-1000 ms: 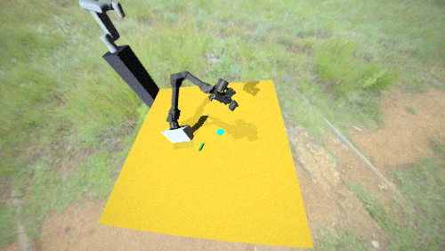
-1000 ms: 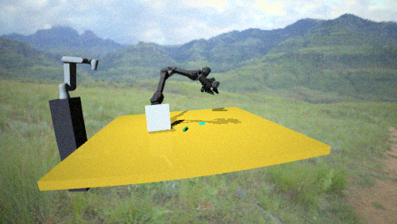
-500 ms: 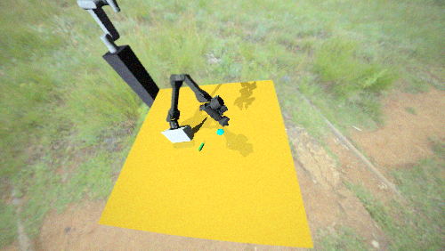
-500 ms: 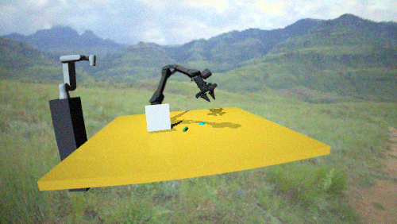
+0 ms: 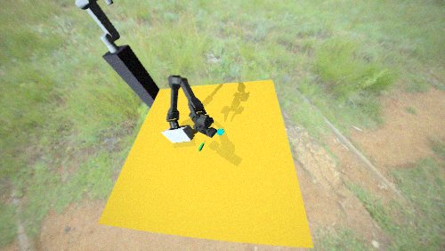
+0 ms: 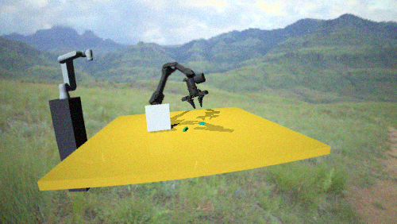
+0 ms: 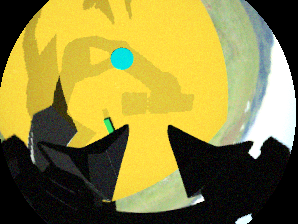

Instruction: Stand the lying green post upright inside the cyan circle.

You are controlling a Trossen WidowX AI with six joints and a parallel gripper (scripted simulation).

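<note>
Now: gripper tip 100 mm past the green post, 30 mm to the left of it and 140 mm above it. From my gripper tip the other things lie so: cyan circle: 30 mm ahead, 120 mm to the left, 140 mm below.
</note>
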